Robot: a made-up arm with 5 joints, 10 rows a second.
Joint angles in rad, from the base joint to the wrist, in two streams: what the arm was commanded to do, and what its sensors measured. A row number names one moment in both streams.
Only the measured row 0 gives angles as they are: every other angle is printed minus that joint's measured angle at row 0.
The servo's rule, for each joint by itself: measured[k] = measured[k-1] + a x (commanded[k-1-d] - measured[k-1]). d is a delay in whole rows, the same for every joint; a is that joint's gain. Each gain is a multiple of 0.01, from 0.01 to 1. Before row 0 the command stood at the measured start. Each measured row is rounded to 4 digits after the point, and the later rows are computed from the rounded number. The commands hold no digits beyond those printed.
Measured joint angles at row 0: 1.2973 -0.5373 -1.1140 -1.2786 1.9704
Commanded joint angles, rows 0 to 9: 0.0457 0.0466 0.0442 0.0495 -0.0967; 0.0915 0.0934 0.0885 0.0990 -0.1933; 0.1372 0.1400 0.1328 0.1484 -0.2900; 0.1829 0.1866 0.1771 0.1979 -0.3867; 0.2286 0.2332 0.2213 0.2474 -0.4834; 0.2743 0.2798 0.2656 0.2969 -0.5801; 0.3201 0.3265 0.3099 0.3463 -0.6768; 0.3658 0.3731 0.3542 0.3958 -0.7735; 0.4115 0.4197 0.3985 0.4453 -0.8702; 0.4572 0.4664 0.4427 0.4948 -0.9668
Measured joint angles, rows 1 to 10: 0.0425 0.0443 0.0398 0.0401 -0.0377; 0.0881 0.0909 0.0836 0.0878 -0.0984; 0.1338 0.1375 0.1279 0.1369 -0.1731; 0.1795 0.1841 0.1722 0.1863 -0.2564; 0.2252 0.2307 0.2164 0.2358 -0.3449; 0.2709 0.2773 0.2607 0.2853 -0.4366; 0.3167 0.3240 0.3050 0.3347 -0.5303; 0.3624 0.3706 0.3493 0.3842 -0.6251; 0.4081 0.4172 0.3936 0.4337 -0.7207; 0.4538 0.4639 0.4378 0.4832 -0.8167
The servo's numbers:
d 0
a 0.93 0.95 0.90 0.81 0.39

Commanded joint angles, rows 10 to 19: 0.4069 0.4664 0.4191 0.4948 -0.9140; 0.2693 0.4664 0.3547 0.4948 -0.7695; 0.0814 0.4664 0.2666 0.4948 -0.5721; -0.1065 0.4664 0.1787 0.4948 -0.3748; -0.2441 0.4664 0.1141 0.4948 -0.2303; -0.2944 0.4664 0.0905 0.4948 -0.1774; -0.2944 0.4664 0.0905 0.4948 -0.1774; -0.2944 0.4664 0.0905 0.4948 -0.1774; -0.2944 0.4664 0.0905 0.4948 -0.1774; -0.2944 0.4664 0.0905 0.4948 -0.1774
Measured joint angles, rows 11 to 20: 0.4102 0.4663 0.4210 0.4926 -0.8546; 0.2792 0.4664 0.3613 0.4944 -0.8214; 0.0952 0.4664 0.2761 0.4947 -0.7242; -0.0924 0.4664 0.1884 0.4948 -0.5879; -0.2335 0.4664 0.1215 0.4948 -0.4484; -0.2901 0.4664 0.0936 0.4948 -0.3427; -0.2941 0.4664 0.0908 0.4948 -0.2782; -0.2944 0.4664 0.0905 0.4948 -0.2389; -0.2944 0.4664 0.0905 0.4948 -0.2149; -0.2944 0.4664 0.0905 0.4948 -0.2003
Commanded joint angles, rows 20 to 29: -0.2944 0.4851 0.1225 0.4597 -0.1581; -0.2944 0.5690 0.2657 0.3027 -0.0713; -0.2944 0.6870 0.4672 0.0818 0.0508; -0.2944 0.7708 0.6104 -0.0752 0.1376; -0.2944 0.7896 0.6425 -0.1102 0.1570; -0.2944 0.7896 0.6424 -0.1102 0.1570; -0.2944 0.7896 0.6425 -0.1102 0.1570; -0.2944 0.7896 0.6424 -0.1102 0.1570; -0.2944 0.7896 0.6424 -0.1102 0.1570; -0.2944 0.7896 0.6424 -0.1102 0.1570
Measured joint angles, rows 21 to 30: -0.2944 0.4842 0.1193 0.4664 -0.1838; -0.2944 0.5648 0.2511 0.3338 -0.1399; -0.2944 0.6809 0.4456 0.1297 -0.0655; -0.2944 0.7663 0.5939 -0.0363 0.0137; -0.2944 0.7884 0.6376 -0.0962 0.0696; -0.2944 0.7895 0.6419 -0.1075 0.1037; -0.2944 0.7896 0.6424 -0.1097 0.1245; -0.2944 0.7896 0.6424 -0.1101 0.1372; -0.2944 0.7896 0.6424 -0.1102 0.1449; -0.2944 0.7896 0.6424 -0.1102 0.1496
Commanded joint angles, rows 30 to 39: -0.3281 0.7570 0.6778 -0.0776 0.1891; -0.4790 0.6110 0.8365 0.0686 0.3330; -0.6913 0.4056 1.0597 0.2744 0.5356; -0.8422 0.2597 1.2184 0.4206 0.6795; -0.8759 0.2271 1.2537 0.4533 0.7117; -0.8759 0.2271 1.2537 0.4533 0.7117; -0.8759 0.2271 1.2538 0.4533 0.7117; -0.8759 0.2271 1.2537 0.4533 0.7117; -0.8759 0.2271 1.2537 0.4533 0.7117; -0.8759 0.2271 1.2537 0.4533 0.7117
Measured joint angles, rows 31 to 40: -0.3257 0.7586 0.6743 -0.0838 0.1650; -0.4683 0.6184 0.8203 0.0396 0.2305; -0.6757 0.4162 1.0358 0.2298 0.3495; -0.8305 0.2675 1.2001 0.3843 0.4782; -0.8727 0.2291 1.2483 0.4402 0.5693; -0.8757 0.2272 1.2532 0.4508 0.6248; -0.8759 0.2271 1.2537 0.4528 0.6587; -0.8759 0.2271 1.2537 0.4532 0.6794; -0.8759 0.2271 1.2537 0.4533 0.6920; -0.8759 0.2271 1.2537 0.4533 0.6997
